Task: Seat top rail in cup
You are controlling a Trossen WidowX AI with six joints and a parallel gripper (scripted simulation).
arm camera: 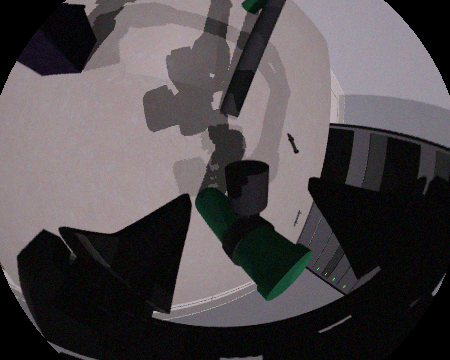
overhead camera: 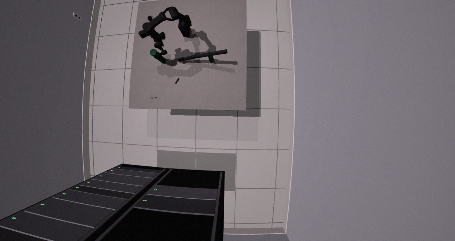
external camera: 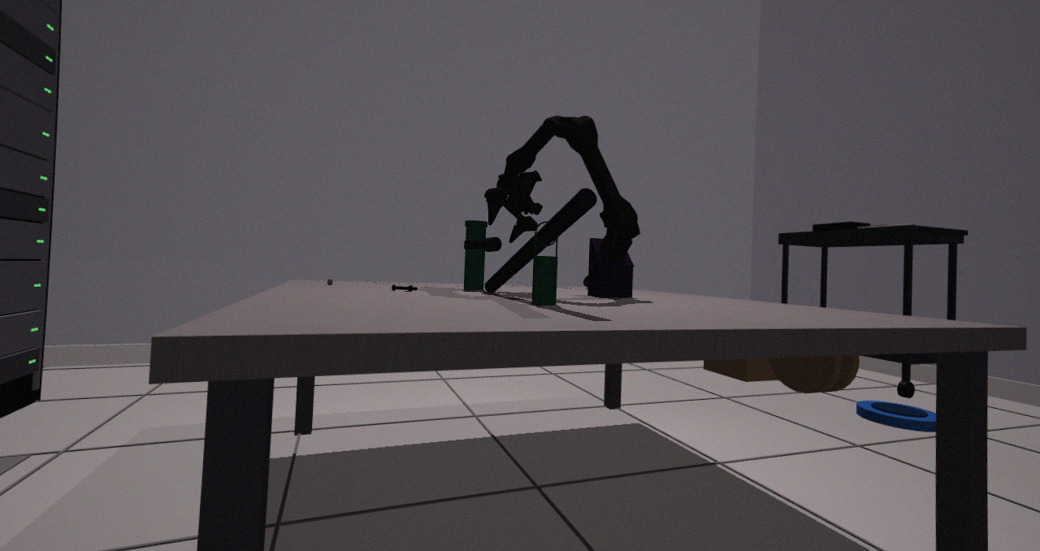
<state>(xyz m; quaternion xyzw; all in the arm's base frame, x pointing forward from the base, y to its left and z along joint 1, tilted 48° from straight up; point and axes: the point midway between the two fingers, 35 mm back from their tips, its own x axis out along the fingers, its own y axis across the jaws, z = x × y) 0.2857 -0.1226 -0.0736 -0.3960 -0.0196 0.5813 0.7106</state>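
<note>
Now: the dark rail-end cup 30 mm below my gripper tip, 30 mm ahead of it and 10 mm to the right of it. The rest, counted from my gripper tip: small dark bolt 270 mm ahead, 160 mm below, 120 mm to the left; then green cap 310 mm to the right, 240 mm behind, 150 mm below; then small green post 450 mm to the left, 60 mm below, 10 mm behind.
</note>
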